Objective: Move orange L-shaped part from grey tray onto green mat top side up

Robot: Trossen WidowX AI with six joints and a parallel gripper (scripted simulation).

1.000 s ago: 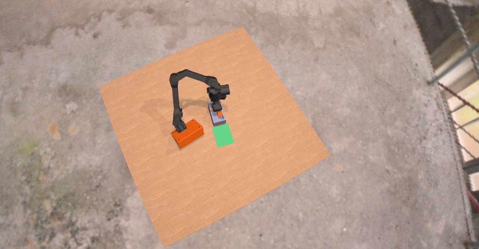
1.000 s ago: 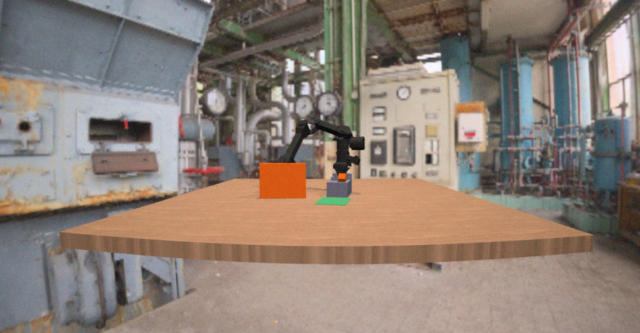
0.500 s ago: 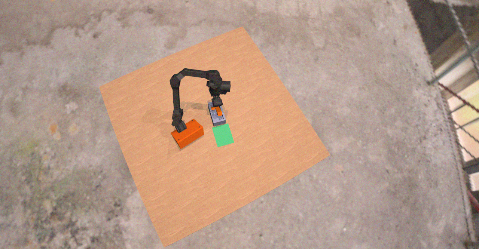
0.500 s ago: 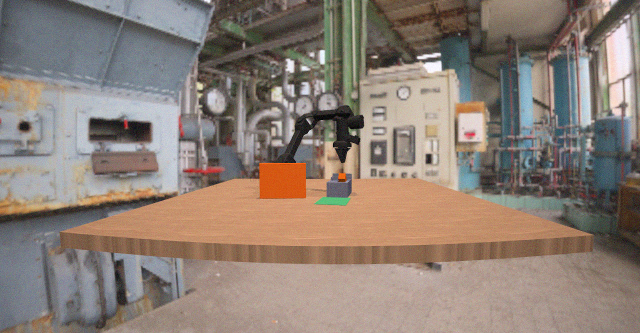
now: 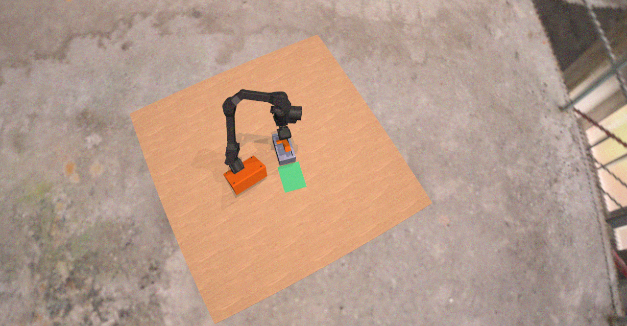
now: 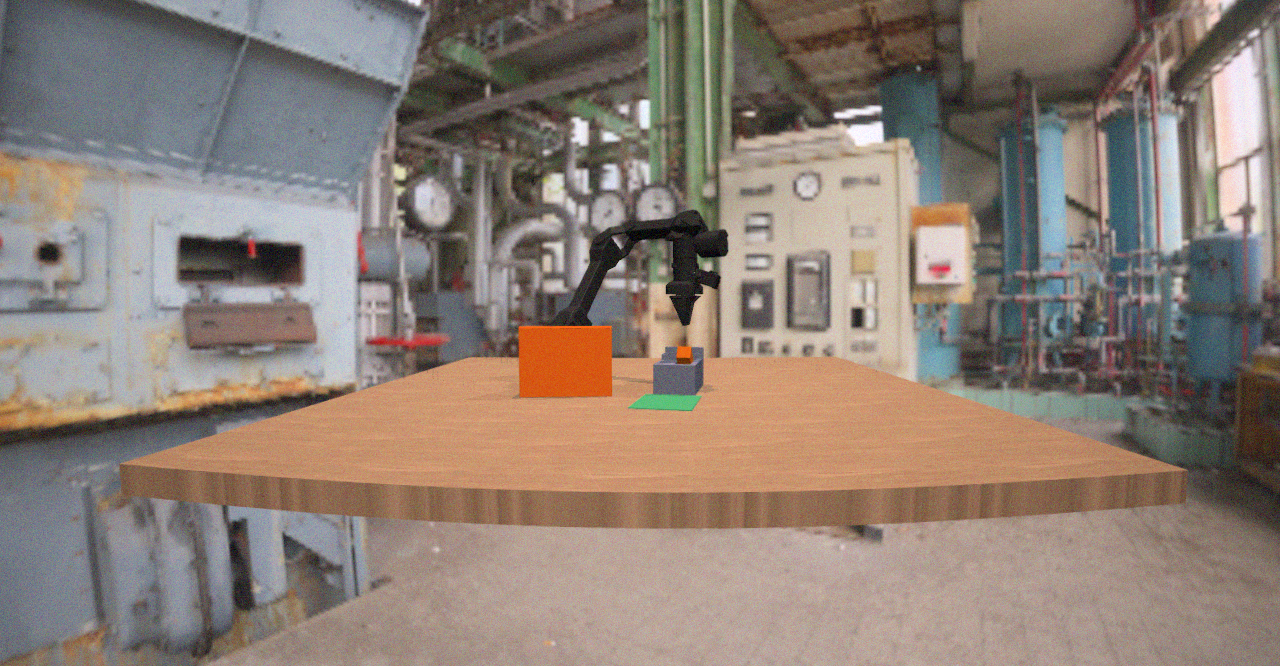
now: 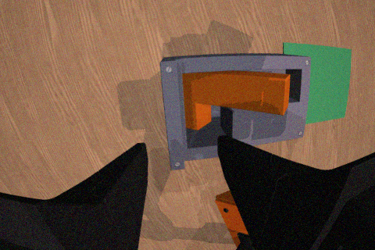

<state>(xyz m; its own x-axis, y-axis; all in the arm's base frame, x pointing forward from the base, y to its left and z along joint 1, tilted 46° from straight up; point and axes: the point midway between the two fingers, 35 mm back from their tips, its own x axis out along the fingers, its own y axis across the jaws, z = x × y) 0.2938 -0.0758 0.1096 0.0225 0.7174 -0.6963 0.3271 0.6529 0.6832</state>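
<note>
Right now the orange L-shaped part is 2 cm behind my gripper tip, 4 cm to the right of it and 10 cm below it. The rest, counted from my gripper tip: grey tray: 3 cm behind, 6 cm to the right, 16 cm below; green mat: 8 cm behind, 21 cm to the right, 16 cm below.
</note>
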